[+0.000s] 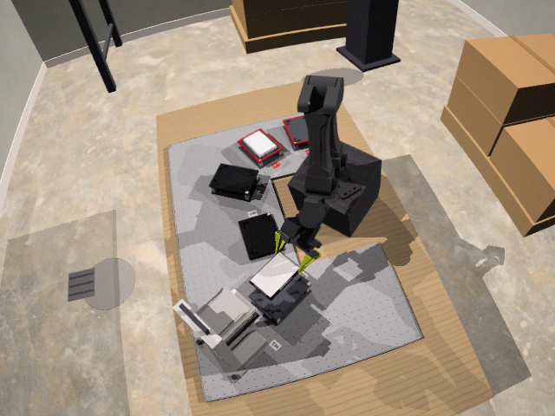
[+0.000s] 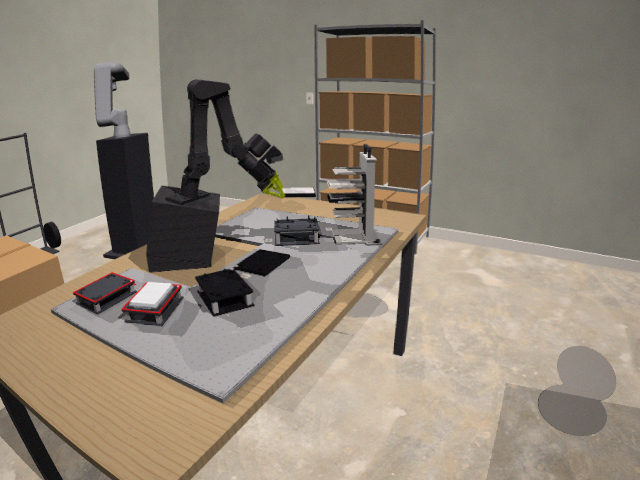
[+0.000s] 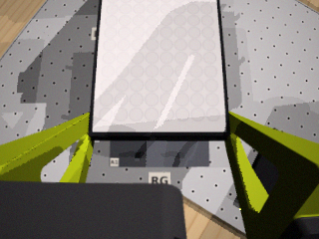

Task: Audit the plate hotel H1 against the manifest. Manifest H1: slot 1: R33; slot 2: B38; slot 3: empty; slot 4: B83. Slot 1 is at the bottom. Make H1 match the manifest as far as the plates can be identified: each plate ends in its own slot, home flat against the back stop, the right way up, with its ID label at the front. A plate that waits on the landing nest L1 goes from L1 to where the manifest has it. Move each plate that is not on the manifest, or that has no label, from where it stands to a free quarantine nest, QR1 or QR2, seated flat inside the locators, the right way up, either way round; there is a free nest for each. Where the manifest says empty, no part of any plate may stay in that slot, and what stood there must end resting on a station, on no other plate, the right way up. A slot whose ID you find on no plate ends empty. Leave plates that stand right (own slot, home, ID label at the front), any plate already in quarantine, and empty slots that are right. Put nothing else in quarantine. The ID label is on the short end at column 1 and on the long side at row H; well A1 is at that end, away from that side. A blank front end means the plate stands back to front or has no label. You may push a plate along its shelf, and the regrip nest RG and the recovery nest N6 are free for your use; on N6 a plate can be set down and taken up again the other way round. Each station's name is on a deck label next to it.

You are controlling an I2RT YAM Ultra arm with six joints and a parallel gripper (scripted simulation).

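My hand is 5 cm short of the regrip nest, 2 cm to the right of it and 13 cm above it. Also, from my hand: RG deck label (5 cm behind, 2 cm to the right, 18 cm below); then H1 deck label (13 cm ahead, 16 cm to the left, 18 cm below); then dark well plate (22 cm ahead, 8 cm to the left, 3 cm below).
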